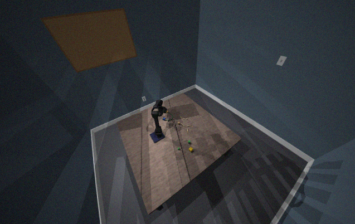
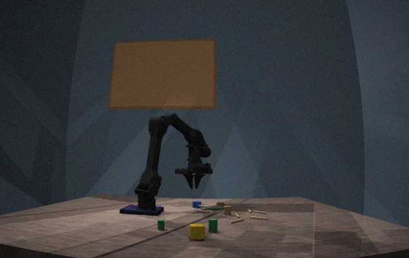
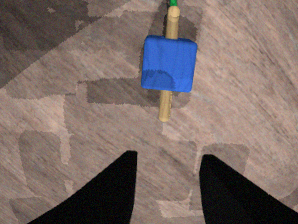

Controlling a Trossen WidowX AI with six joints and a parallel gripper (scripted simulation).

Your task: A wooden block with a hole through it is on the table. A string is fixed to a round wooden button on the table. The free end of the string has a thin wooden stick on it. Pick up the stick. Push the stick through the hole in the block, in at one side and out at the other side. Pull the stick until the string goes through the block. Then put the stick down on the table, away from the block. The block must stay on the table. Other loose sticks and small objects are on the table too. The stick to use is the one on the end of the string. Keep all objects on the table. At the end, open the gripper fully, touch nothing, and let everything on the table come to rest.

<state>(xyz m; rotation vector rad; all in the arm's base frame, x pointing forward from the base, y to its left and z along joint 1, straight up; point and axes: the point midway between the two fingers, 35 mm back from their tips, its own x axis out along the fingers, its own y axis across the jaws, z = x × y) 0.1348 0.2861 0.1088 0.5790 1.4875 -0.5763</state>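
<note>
Now: gripper tip 80 mm above the blue block, 20 mm to the left of it and 20 mm short of it. From my gripper tip the other things lie so: thin wooden stick (80 mm below, 30 mm to the right, 30 mm ahead); tan wooden cylinder (200 mm to the right, 190 mm ahead, 70 mm below); round wooden button (120 mm to the left, 110 mm ahead, 80 mm below).
</note>
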